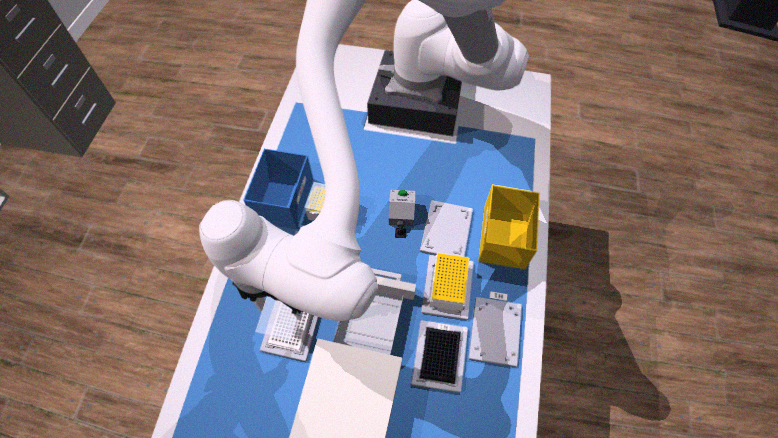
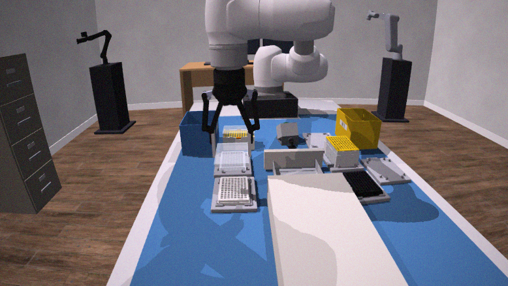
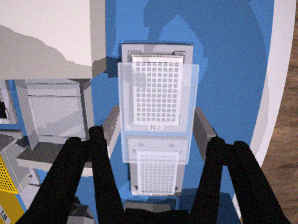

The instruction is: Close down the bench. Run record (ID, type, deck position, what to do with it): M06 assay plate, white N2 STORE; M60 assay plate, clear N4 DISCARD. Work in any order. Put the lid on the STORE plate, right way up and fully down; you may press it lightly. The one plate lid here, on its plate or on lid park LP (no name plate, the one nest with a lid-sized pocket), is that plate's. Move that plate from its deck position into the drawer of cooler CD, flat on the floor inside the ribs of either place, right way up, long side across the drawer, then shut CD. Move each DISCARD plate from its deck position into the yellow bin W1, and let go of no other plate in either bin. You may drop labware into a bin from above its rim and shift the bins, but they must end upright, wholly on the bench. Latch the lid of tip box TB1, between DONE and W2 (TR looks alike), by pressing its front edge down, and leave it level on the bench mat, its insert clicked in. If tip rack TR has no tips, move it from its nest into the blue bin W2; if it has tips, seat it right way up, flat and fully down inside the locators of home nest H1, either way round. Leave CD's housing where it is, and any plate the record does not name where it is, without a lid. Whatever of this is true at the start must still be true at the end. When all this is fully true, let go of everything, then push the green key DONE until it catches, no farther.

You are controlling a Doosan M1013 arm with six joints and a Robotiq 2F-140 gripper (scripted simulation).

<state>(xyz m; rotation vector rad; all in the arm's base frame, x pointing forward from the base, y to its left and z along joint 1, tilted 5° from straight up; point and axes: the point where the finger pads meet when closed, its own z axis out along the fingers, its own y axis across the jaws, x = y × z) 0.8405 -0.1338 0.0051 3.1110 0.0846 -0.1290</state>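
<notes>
The white plate M06 lies 130 mm below my hand. Also, from my hand: nest N2: 150 mm below; then clear plate lid: 20 mm below; then clear assay plate: 180 mm behind, 20 mm to the right, 140 mm below.
</notes>
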